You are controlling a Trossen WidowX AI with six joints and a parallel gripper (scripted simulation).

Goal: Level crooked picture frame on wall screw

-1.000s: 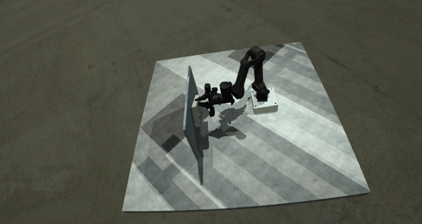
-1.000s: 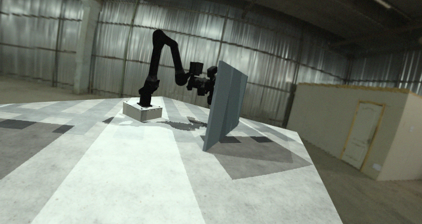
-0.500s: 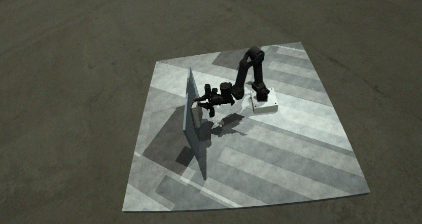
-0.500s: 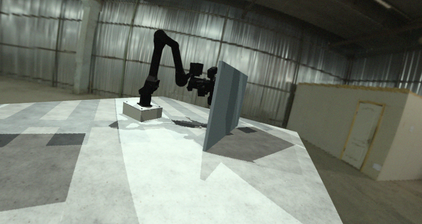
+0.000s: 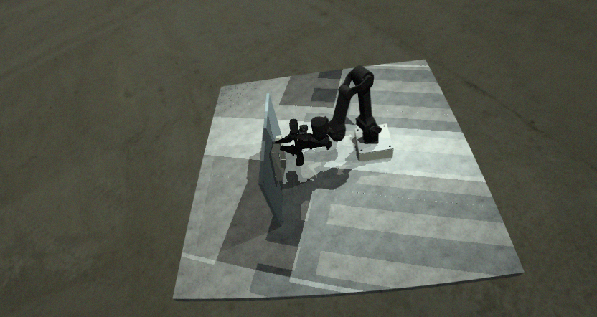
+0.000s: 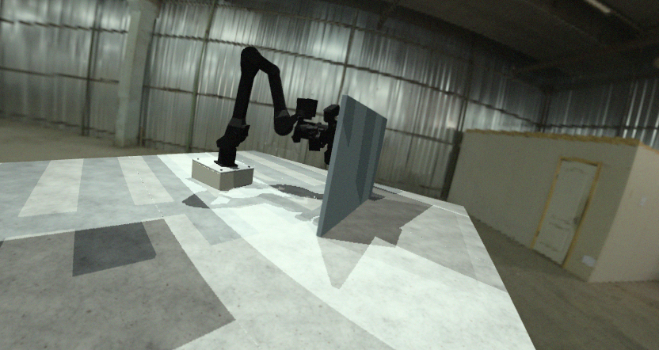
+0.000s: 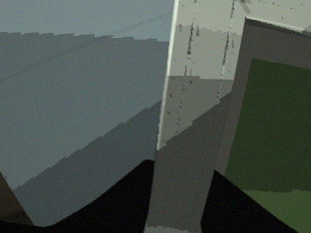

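My gripper tip is now 5 cm above the picture frame and 2 cm to the right of it. Also, from my gripper tip: grey-blue wall panel 6 cm below, 2 cm to the left, 1 cm ahead.
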